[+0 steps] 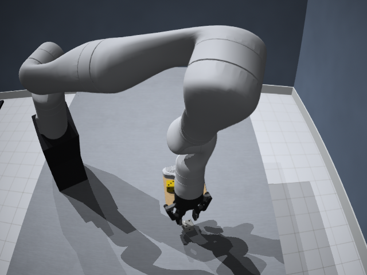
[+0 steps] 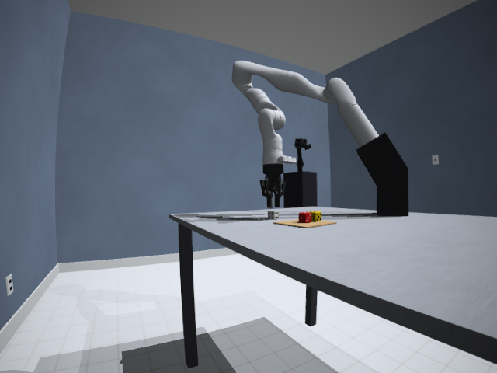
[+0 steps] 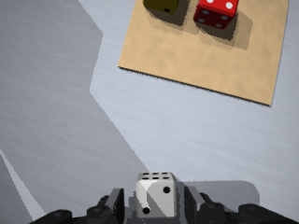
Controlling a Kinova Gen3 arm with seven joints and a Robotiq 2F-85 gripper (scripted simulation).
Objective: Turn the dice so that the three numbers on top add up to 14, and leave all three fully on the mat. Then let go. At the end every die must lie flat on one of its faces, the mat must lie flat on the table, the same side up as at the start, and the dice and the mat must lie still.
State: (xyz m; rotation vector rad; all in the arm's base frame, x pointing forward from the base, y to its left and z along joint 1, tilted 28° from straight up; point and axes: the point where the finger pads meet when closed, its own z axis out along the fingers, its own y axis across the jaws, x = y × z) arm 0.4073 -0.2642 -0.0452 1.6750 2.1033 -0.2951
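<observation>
Now: the white die 4 cm below my hand. Also, from my hand: tan mat: 3 cm ahead, 16 cm to the left, 6 cm below; then red die: 3 cm ahead, 16 cm to the left, 4 cm below; then yellow die: 2 cm behind, 17 cm to the left, 4 cm below.
</observation>
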